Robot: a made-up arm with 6 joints.
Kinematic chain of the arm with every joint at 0, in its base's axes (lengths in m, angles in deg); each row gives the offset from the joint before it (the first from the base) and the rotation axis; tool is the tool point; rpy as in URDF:
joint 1: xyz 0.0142 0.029 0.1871 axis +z
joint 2: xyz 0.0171 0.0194 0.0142 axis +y
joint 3: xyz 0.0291 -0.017 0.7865 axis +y
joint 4: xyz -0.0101 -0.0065 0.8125 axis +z
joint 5: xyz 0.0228 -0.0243 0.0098 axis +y
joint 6: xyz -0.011 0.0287 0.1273 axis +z
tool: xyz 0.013 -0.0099 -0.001 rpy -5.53 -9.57 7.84
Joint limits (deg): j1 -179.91..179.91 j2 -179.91..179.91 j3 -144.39..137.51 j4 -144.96..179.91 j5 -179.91..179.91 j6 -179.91..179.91
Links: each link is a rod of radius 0.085 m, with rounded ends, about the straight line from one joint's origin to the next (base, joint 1, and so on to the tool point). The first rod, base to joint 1, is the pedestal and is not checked.
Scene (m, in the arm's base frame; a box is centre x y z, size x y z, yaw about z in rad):
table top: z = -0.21
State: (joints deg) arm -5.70 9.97 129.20 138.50 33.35 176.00
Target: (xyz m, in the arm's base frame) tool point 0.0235 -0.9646 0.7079
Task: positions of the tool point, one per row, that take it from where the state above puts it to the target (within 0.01 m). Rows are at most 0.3 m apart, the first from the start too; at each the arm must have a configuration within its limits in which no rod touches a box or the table.
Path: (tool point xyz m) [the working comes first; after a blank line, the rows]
Joints at the target: -90.67 3.07 108.25 144.26 29.09 175.36
Straight joint move there: clear.

1: 0.8612 -0.2443 0.3669
2: 0.7934 -0.4624 0.4294
3: 0.6656 -0.6590 0.4952
4: 0.4855 -0.8170 0.5638
5: 0.2659 -0.9221 0.6349
6: 0.0234 -0.9646 0.7080

